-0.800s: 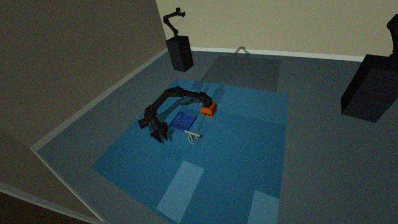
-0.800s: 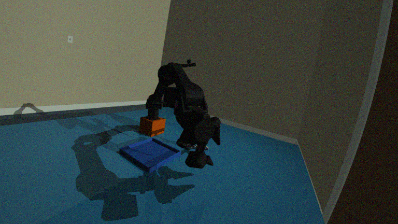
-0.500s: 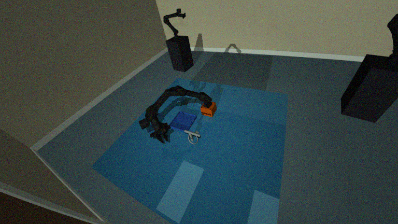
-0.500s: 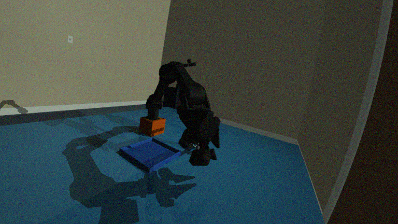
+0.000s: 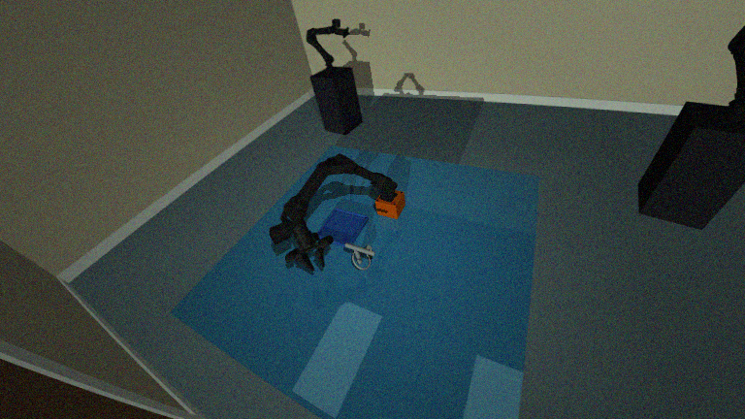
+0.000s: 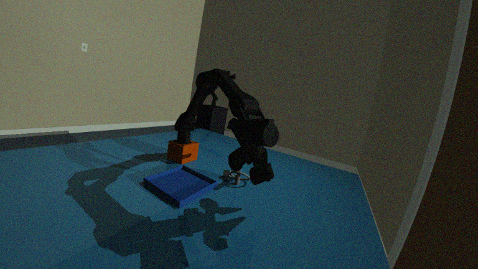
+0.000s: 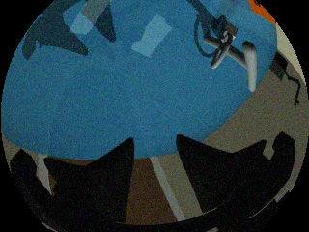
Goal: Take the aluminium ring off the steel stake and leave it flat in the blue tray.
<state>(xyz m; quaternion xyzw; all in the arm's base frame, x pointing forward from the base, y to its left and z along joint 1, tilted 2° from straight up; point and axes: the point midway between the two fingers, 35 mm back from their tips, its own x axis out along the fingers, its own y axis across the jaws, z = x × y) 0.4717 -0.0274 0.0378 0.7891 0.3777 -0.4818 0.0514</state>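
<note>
My gripper tip is now 160 mm past the aluminium ring, 70 mm to the right of it and 90 mm above it. Round my gripper tip: blue tray 270 mm behind, 130 mm to the right, 110 mm below.
</note>
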